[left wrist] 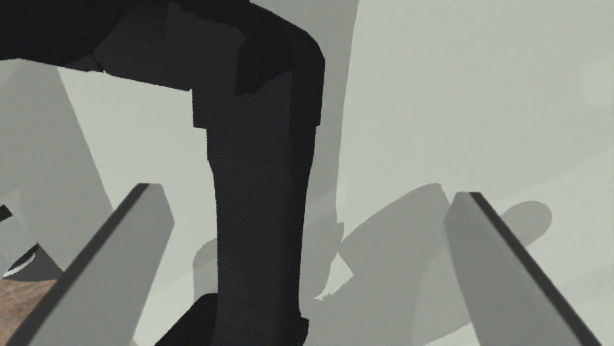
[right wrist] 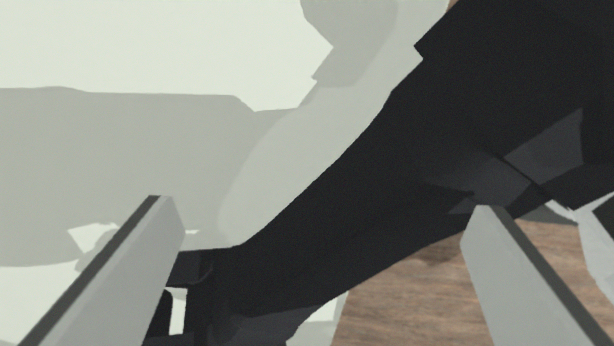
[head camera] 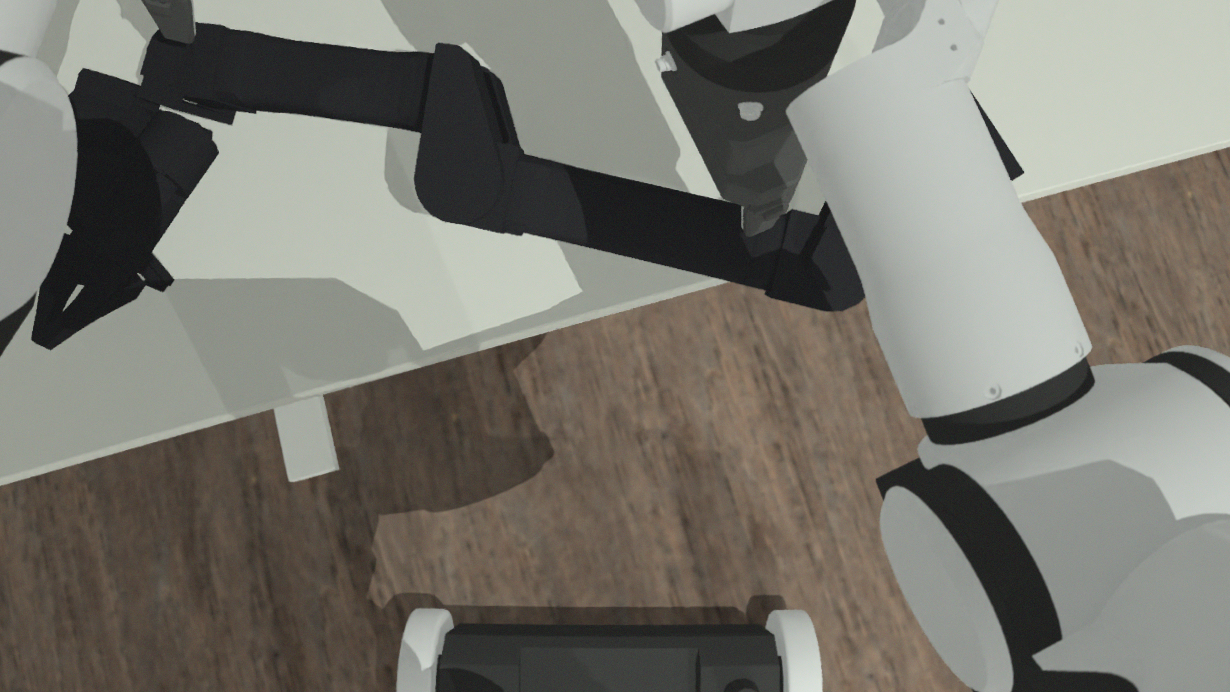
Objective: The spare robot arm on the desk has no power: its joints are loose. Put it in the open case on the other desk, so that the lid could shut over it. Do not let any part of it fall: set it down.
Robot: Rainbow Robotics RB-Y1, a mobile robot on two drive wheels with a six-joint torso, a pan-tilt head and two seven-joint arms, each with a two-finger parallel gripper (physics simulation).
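The black spare arm lies bent along the front of the white desk. Its claw end is at the left of the head view; its joint at the right reaches past the desk's front edge. My left gripper is open above the joint next to the claw end, with a link showing between its fingers. My right gripper is open over the link near the overhanging joint. My right forearm hides the arm's far end. The open case does not show.
A white desk leg stands below the front edge. My dark base is on the wooden floor at the bottom of the head view. My white right forearm crosses the desk edge at the right. Shadows cover parts of the desk.
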